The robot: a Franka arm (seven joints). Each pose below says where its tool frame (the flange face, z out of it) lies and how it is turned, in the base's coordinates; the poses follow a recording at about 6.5 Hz.
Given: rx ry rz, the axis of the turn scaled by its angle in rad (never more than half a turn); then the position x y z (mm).
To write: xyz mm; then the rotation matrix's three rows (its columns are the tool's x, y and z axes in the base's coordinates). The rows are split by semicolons. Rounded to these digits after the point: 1 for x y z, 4 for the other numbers.
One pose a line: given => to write
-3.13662 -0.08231 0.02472 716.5 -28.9 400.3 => 716.5 -28.9 400.3; 0.9985 0.0524 -0.0158; 0.0525 -0.9986 0.0034; -0.0157 -0.0042 -0.9999
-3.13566 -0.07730 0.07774 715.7 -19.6 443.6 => 715.7 -19.6 443.6; 0.9976 0.0491 -0.0496; 0.0493 -0.9988 0.0028; -0.0494 -0.0052 -0.9988
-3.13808 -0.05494 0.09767 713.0 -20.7 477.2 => 713.0 -20.7 477.2; 0.9975 0.0349 -0.0622; 0.0350 -0.9994 0.0004; -0.0621 -0.0026 -0.9981
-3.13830 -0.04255 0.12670 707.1 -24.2 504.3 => 707.1 -24.2 504.3; 0.9964 0.0270 -0.0806; 0.0271 -0.9996 -0.0006; -0.0806 -0.0015 -0.9967
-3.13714 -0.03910 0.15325 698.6 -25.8 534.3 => 698.6 -25.8 534.3; 0.9949 0.0248 -0.0975; 0.0249 -0.9997 -0.0007; -0.0974 -0.0017 -0.9952
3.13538 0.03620 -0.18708 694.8 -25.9 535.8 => 694.8 -25.9 535.8; 0.9926 0.0230 -0.1189; 0.0230 -0.9997 -0.0018; -0.1189 -0.0009 -0.9929
